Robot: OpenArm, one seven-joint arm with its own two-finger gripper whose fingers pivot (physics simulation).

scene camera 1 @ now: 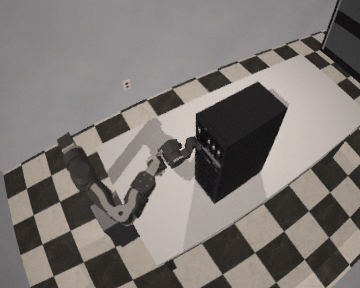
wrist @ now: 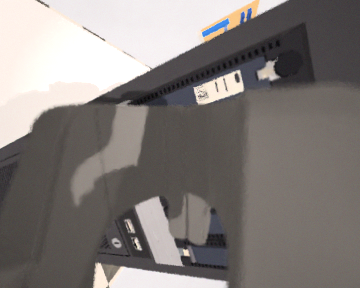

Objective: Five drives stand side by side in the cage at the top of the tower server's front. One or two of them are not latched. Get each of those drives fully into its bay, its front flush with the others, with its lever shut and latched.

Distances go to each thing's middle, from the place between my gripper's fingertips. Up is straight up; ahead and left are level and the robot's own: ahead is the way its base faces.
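There is the black tower server [scene camera 1: 245,124], and counted from my hand it stands 190 mm ahead of it, 180 mm below it and 30 mm to the right of it.
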